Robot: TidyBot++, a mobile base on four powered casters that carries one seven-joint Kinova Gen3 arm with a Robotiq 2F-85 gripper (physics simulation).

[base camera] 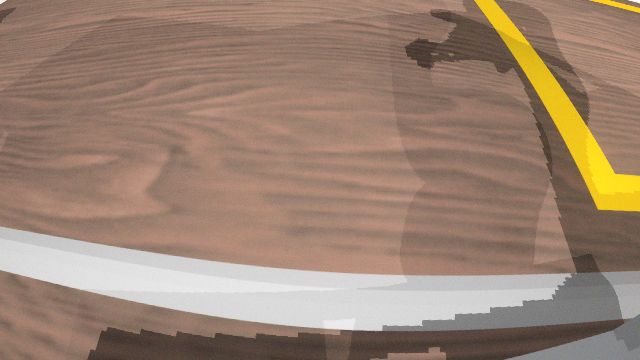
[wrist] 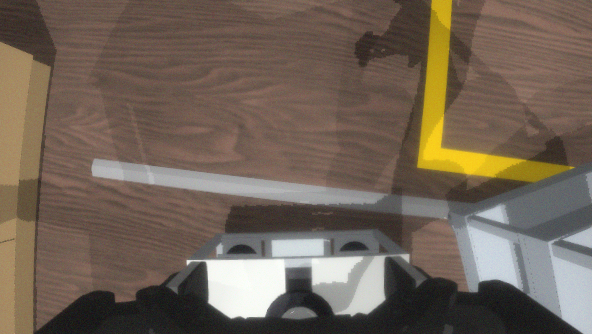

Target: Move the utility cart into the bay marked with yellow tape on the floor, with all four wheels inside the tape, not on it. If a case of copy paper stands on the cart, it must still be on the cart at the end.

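Frame: origin at the arm's base, x ahead, y left, z up, level; millimetres.
Seen in the pictures: gripper, fingertip midpoint: (wrist: 296,279).
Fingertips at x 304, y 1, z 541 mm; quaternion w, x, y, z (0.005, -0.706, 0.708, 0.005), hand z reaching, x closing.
A point is followed by its place in that frame.
The grey utility cart (wrist: 537,250) {x 176, y -476, z 109 mm} shows in part at the right edge of the wrist view. Its upper corner overlaps the sight of the bay's near tape line; its wheels are hidden, and no paper case shows on the visible part. The yellow tape (base camera: 557,95) {x 613, y -506, z -396 mm} (wrist: 435,100) {x 567, y -490, z -396 mm} marks a corner of the bay, at the right in the base view and upper right in the wrist view. My gripper (wrist: 296,279) {x 304, y 1, z 541 mm} is open, points down and has nothing between its fingers, to the left of the cart. A white and grey body shows beyond the fingers.
A pale strip (base camera: 200,280) {x 281, y 110, z -385 mm} (wrist: 225,185) {x 295, y 235, z -386 mm} runs across the floor, near the bay's corner and towards the cart. A tan cabinet (wrist: 17,125) {x 506, y 869, z -217 mm} stands at the left edge of the wrist view. Dark shadows lie over the wooden floor and part of the tape.
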